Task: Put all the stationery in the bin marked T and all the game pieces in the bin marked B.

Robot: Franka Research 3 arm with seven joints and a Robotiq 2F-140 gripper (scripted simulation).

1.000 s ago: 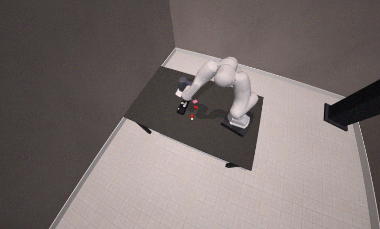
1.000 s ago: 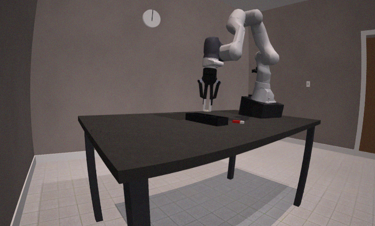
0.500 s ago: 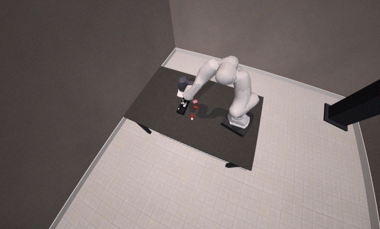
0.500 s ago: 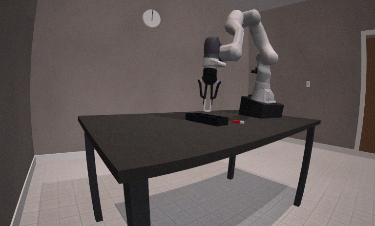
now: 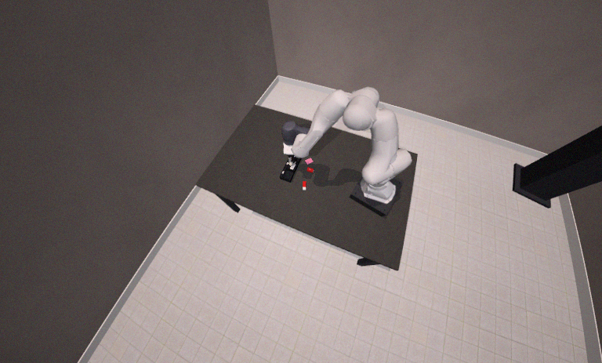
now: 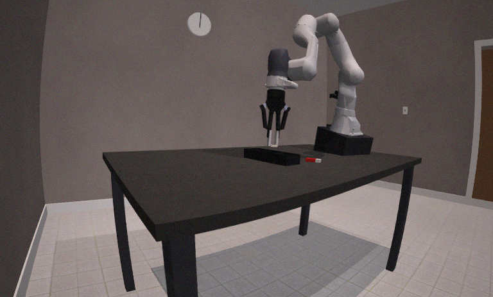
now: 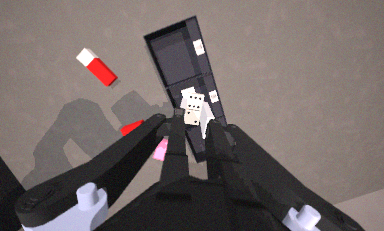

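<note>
The black bin row is 1 cm ahead of my hand and 7 cm below it. The rest, counted from my hand: red-and-white eraser 16 cm behind, 9 cm to the left, 9 cm below; pink block 8 cm behind, 11 cm to the right, 9 cm below.
</note>
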